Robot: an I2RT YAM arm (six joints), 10 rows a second.
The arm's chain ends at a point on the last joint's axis. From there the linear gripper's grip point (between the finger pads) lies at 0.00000 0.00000 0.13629 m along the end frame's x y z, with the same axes.
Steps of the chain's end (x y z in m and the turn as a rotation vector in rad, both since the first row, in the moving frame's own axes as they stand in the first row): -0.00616, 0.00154, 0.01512, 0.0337, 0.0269, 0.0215; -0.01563, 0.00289, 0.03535, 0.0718, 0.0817, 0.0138; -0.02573, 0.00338, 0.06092, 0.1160, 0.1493, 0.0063; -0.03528, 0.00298, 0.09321, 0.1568, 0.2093, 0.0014; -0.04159, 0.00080, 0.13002, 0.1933, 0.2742, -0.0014; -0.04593, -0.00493, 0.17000, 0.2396, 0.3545, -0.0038; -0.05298, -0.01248, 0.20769, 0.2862, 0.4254, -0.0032; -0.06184, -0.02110, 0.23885, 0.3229, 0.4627, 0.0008; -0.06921, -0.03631, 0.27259, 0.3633, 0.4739, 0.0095; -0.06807, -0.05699, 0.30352, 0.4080, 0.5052, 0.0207
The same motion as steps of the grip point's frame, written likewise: -0.00245, -0.00301, 0.01499, 0.0337, 0.0269, 0.0215; -0.00445, -0.00680, 0.03454, 0.0718, 0.0817, 0.0138; -0.00545, -0.01227, 0.05849, 0.1160, 0.1493, 0.0063; -0.00706, -0.01813, 0.08858, 0.1568, 0.2093, 0.0014; -0.00493, -0.02508, 0.12242, 0.1933, 0.2742, -0.0014; 0.00086, -0.03669, 0.15771, 0.2396, 0.3545, -0.0038; 0.00243, -0.04989, 0.19017, 0.2862, 0.4254, -0.0032; -0.00205, -0.06279, 0.21773, 0.3229, 0.4627, 0.0008; -0.00817, -0.08264, 0.24901, 0.3633, 0.4739, 0.0095; -0.00340, -0.10808, 0.27578, 0.4080, 0.5052, 0.0207
